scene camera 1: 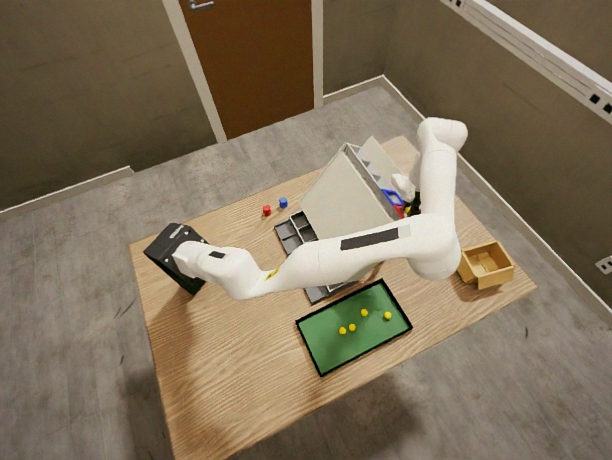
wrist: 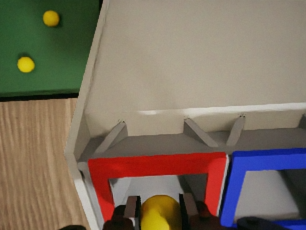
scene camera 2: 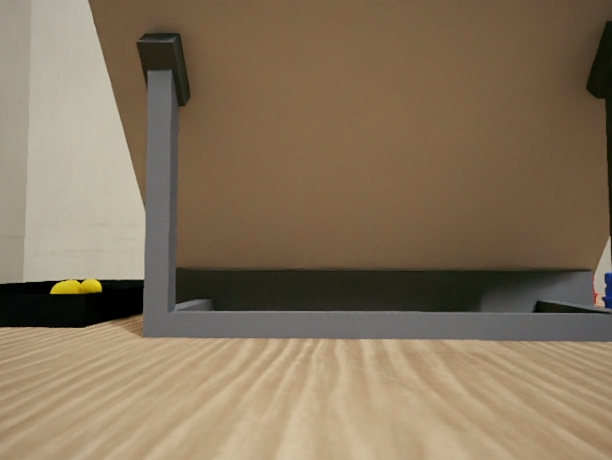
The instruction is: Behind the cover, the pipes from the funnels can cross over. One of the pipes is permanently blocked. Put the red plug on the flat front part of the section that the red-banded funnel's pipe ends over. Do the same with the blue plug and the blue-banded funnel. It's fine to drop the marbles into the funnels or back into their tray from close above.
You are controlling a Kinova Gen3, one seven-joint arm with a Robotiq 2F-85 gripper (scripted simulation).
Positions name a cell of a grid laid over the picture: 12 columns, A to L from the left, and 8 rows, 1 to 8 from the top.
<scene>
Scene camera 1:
cardboard box: J5
green marble tray: G7
slanted cover: G4
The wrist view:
my gripper: G8
slanted cover: F3
</scene>
